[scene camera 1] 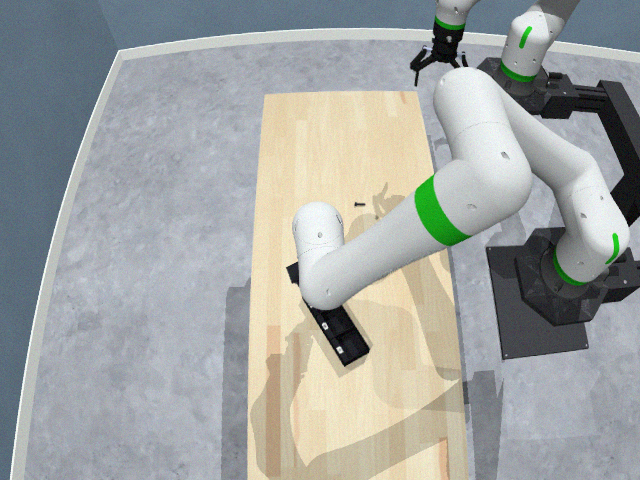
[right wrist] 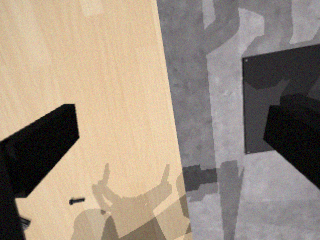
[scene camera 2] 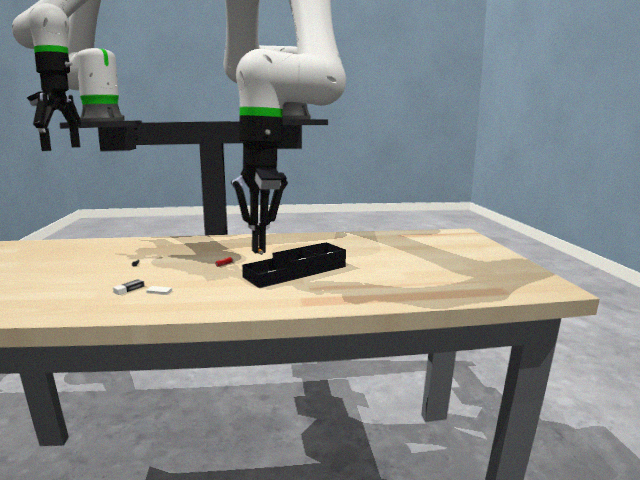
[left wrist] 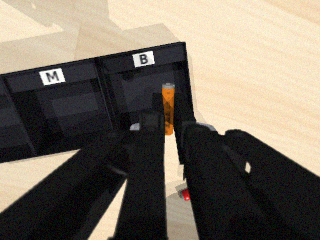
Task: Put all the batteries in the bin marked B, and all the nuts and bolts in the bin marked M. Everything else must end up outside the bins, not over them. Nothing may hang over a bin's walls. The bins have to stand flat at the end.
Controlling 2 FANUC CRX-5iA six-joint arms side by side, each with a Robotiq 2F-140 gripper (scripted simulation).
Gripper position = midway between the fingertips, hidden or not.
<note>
In view: the left gripper [scene camera 2: 258,251], the right gripper [scene camera 2: 62,149] and a black three-part bin block [scene camera 2: 287,265].
The black three-part bin block shows as well in scene camera 1 [scene camera 1: 351,344] and in the left wrist view [left wrist: 65,117]. The left gripper is seen too in the left wrist view [left wrist: 167,108]. The right gripper shows as well in scene camera 1 [scene camera 1: 437,87] and in the right wrist view [right wrist: 171,122]. The right wrist view does not show the black three-part bin block: it is out of frame.
</note>
